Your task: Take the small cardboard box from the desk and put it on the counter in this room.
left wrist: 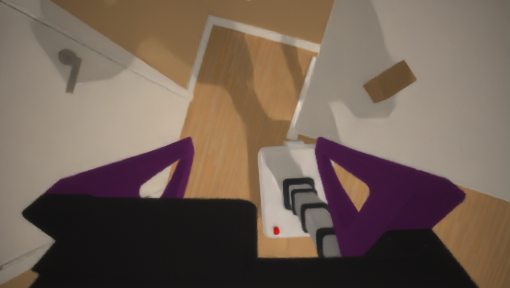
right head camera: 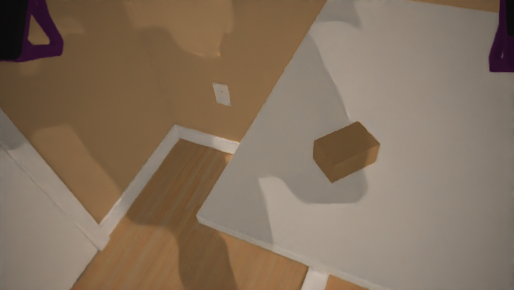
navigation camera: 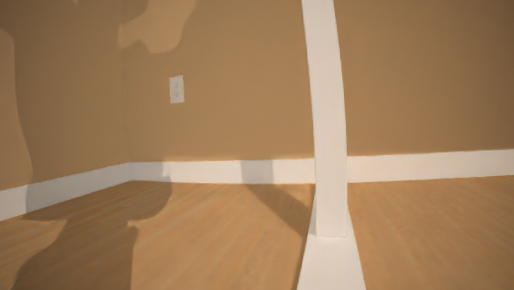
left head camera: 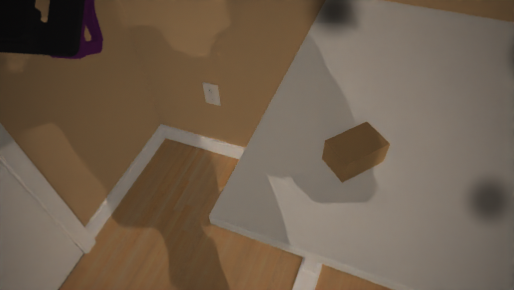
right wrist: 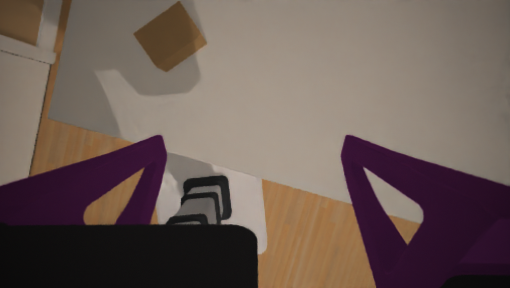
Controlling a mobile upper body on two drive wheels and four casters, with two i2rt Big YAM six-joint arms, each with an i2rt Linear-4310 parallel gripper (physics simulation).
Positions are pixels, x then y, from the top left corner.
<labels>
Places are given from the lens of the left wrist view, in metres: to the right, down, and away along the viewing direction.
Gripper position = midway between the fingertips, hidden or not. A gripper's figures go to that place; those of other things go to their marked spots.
left gripper (left wrist: 254, 144): 0.00, 0.00, 0.13
small brown cardboard box (left wrist: 394, 79): 0.34, -0.16, 0.41
white desk (left wrist: 443, 123): 0.52, -0.06, 0.45
white door (left wrist: 81, 101): -0.65, -0.16, 0.61
The marked spots on the white desk and the small brown cardboard box are 0.21 m apart.
</labels>
